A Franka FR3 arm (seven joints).
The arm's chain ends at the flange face. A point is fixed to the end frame.
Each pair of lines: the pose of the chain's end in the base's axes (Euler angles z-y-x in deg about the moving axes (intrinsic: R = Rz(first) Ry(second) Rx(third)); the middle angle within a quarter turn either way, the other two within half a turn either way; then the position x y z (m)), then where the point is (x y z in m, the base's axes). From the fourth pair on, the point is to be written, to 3 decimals.
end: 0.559 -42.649 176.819 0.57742 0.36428 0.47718
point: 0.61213 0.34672 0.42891
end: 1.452 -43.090 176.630 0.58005 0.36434 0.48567
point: 0.61536 0.34714 0.43771
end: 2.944 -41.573 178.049 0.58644 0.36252 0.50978
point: 0.62112 0.34765 0.46060
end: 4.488 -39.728 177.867 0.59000 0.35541 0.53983
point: 0.623 0.341 0.490
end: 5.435 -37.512 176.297 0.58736 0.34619 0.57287
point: 0.619 0.331 0.522
